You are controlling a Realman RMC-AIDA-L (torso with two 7-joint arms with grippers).
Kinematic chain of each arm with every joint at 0, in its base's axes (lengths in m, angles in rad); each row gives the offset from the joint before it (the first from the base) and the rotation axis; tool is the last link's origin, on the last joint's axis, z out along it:
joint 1: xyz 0 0 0.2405 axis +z
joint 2: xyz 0 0 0 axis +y
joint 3: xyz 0 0 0.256 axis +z
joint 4: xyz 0 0 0 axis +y
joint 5: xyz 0 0 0.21 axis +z
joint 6: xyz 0 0 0 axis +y
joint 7: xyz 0 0 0.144 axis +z
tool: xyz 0 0 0
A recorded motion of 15 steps. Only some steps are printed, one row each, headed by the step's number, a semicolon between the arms.
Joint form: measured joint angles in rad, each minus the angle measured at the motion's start. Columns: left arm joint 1, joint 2, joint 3, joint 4, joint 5, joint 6, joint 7; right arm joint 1, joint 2, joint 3, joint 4, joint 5, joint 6, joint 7.
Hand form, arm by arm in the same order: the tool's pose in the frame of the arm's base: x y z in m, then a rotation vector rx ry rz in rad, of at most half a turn. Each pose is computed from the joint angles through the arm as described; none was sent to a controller.
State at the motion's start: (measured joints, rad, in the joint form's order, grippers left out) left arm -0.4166 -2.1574 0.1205 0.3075 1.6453 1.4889 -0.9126; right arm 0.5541 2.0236 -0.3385 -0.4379 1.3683 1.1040 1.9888
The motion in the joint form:
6: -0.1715 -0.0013 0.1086 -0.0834 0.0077 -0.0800 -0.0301; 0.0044 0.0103 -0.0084 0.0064 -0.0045 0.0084 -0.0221
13: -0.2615 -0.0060 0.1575 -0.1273 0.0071 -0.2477 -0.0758; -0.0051 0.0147 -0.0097 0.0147 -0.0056 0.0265 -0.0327
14: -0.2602 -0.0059 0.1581 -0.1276 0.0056 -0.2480 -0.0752; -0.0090 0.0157 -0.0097 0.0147 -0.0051 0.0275 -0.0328
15: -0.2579 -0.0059 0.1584 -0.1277 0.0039 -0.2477 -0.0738; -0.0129 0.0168 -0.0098 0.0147 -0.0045 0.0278 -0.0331
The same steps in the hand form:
6: -0.2582 0.3490 -0.0230 -1.9818 -0.7123 -1.2185; 0.3280 0.3813 0.0477 -1.5039 -1.5139 -0.7051
13: -0.2402 0.3736 -0.0475 -2.0455 -0.8241 -1.1350; 0.3285 0.3761 0.0427 -1.5061 -1.5218 -0.6858
14: -0.2408 0.3733 -0.0475 -2.0439 -0.8252 -1.1344; 0.3296 0.3747 0.0423 -1.5091 -1.5189 -0.6860
15: -0.2416 0.3728 -0.0473 -2.0413 -0.8259 -1.1336; 0.3308 0.3734 0.0418 -1.5124 -1.5159 -0.6869

